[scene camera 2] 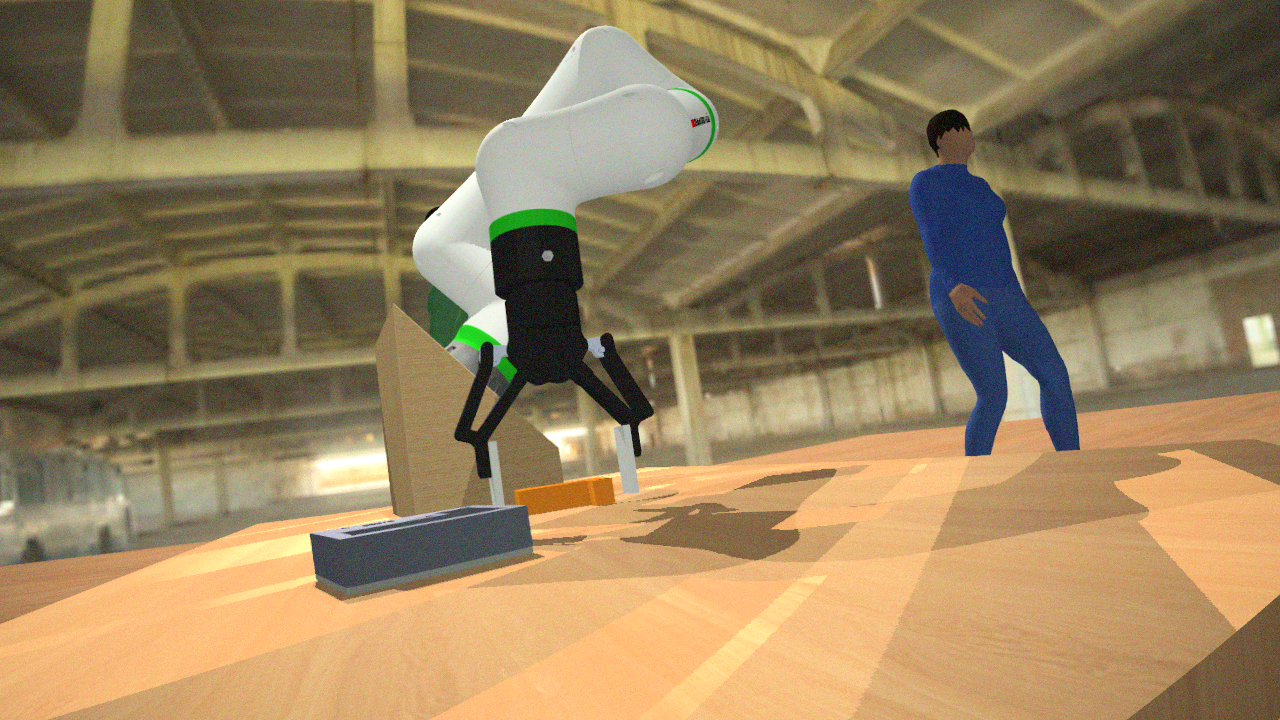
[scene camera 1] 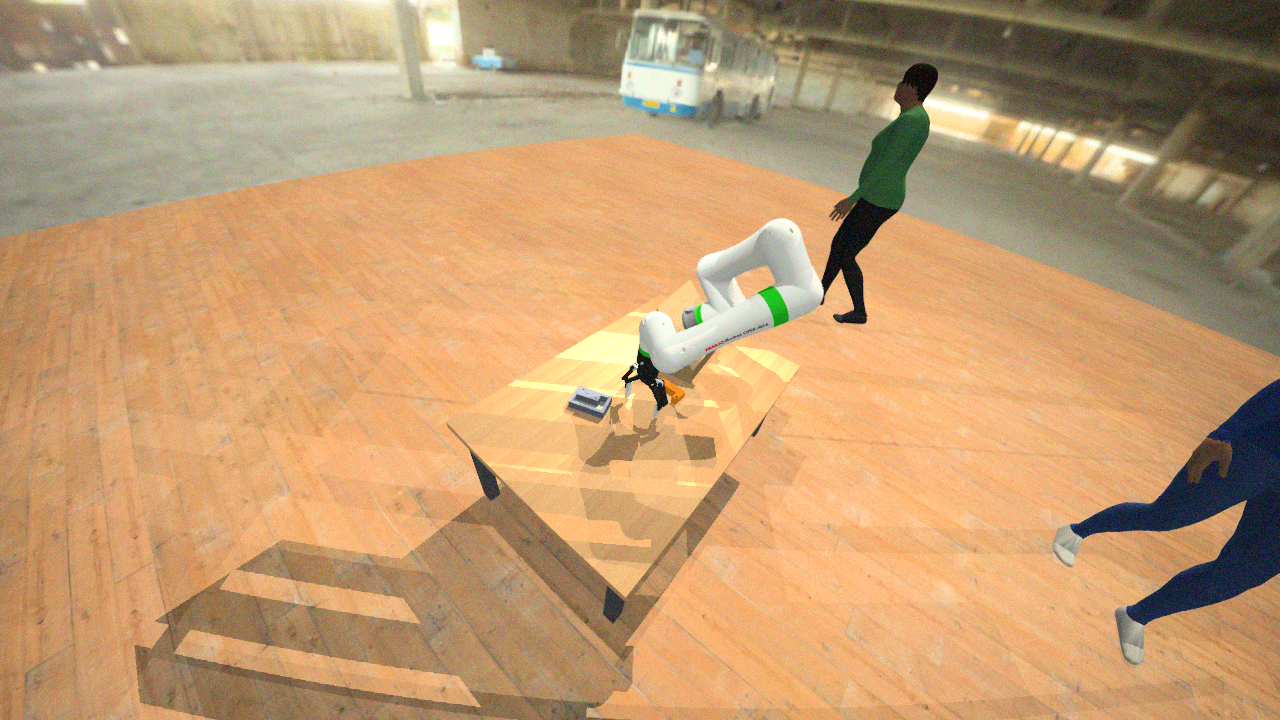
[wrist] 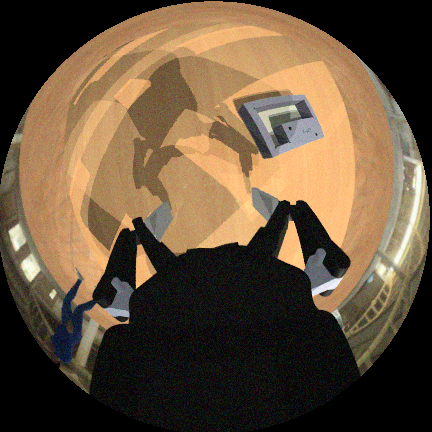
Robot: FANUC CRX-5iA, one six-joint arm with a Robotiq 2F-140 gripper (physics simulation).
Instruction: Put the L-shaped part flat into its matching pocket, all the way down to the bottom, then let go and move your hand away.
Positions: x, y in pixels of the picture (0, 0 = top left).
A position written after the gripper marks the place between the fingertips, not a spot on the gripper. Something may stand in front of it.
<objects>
The gripper [scene camera 2: 567, 503] is open, with nothing in its grasp. Also in view: an orange L-shaped part [scene camera 2: 598, 491].
</objects>
